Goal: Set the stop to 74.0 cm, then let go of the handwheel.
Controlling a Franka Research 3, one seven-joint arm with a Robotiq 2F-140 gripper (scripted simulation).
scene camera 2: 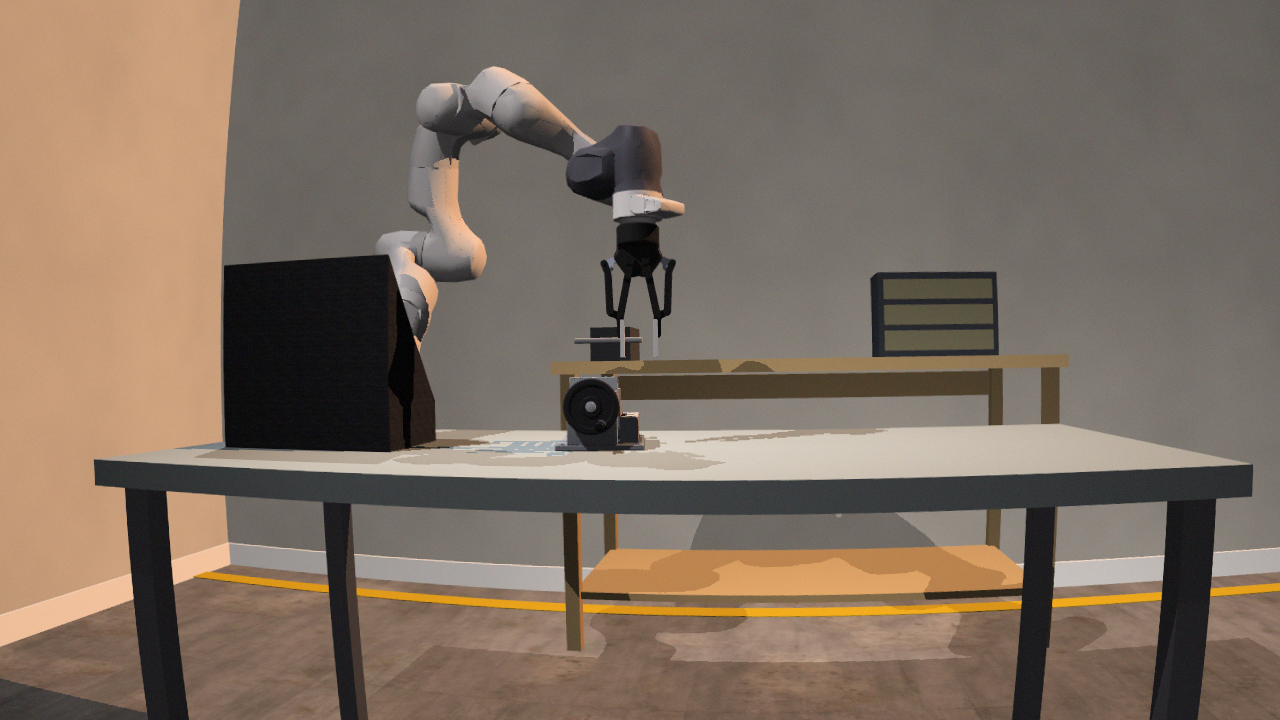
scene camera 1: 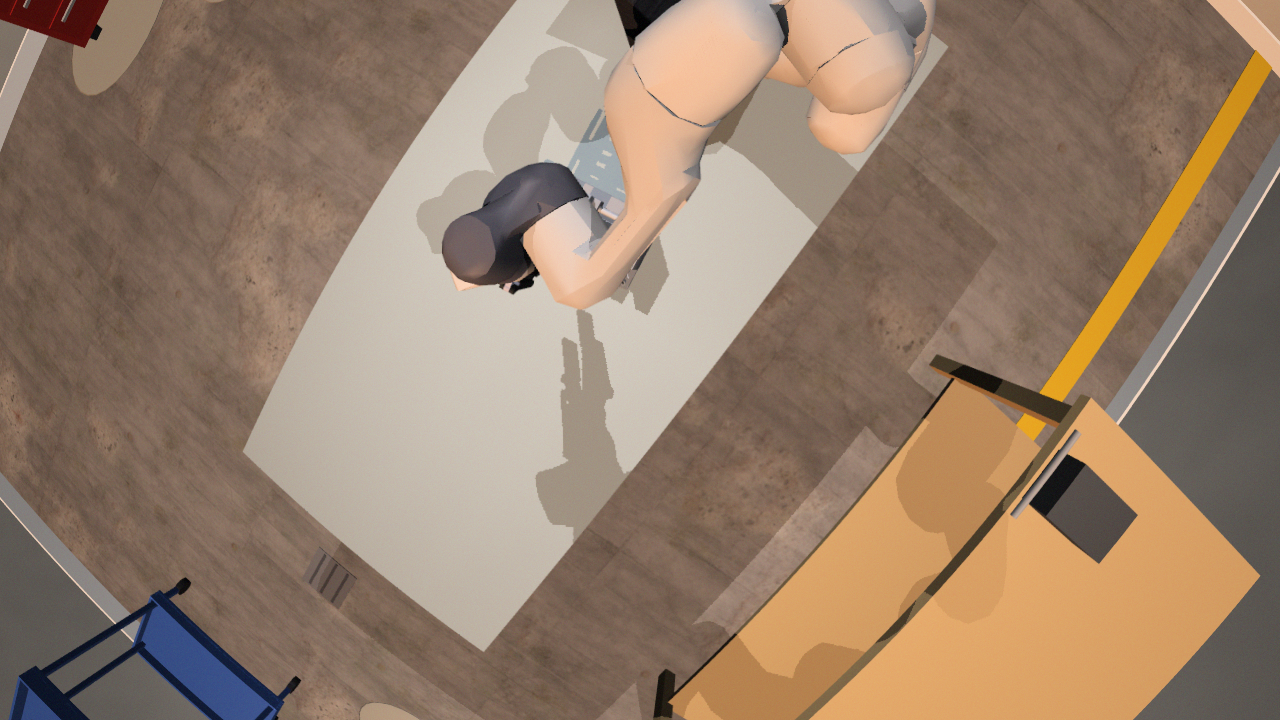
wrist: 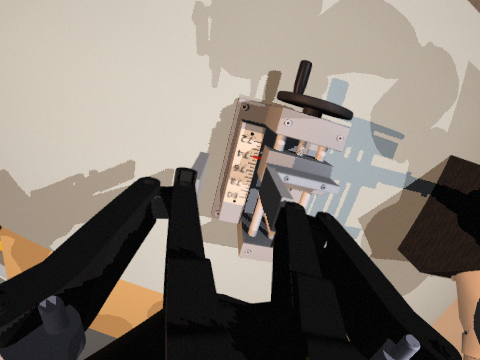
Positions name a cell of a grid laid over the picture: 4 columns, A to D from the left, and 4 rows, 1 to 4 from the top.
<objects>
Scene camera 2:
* gripper: B2
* handwheel: B3
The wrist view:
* gripper: B2
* handwheel: C2
</objects>
